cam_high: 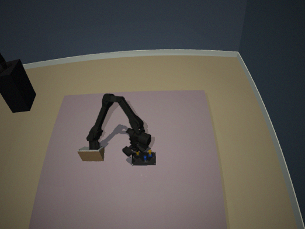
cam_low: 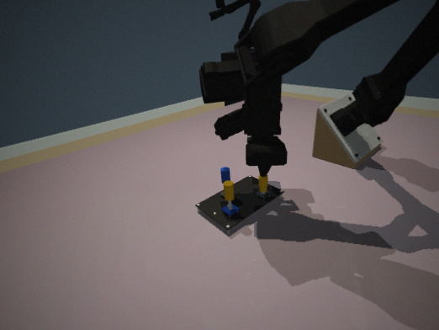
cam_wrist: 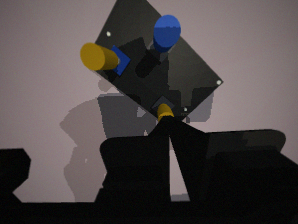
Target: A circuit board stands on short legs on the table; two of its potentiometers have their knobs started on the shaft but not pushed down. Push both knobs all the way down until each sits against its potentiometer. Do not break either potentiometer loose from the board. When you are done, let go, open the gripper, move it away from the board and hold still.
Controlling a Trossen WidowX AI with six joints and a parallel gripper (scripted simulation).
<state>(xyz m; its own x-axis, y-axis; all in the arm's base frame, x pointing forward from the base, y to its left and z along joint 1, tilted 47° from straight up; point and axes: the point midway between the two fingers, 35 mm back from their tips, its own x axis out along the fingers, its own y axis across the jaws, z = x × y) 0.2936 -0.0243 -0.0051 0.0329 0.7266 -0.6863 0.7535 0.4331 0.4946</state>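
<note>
Now: the yellow knob 8 cm ahead of my gripper tip and 1 cm to the right of it.
</note>
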